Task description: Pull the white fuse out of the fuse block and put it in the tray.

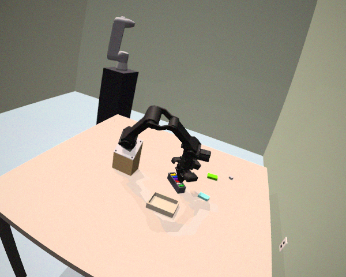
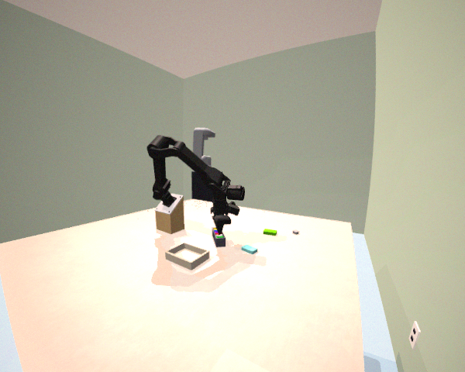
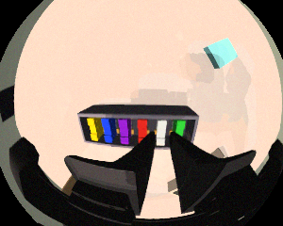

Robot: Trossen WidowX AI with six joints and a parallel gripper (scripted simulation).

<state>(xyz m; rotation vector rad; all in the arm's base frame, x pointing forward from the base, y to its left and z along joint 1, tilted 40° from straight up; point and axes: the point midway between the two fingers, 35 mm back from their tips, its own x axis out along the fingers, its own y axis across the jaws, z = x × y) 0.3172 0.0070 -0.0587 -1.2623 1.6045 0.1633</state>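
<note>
Right now the white fuse is 2 cm below my gripper tip. From my gripper tip the other things lie so: small grey piece 23 cm ahead, 33 cm to the left, 4 cm below; grey tray 18 cm to the right, 4 cm below; cyan block 14 cm ahead, 2 cm to the left, 4 cm below.
</note>
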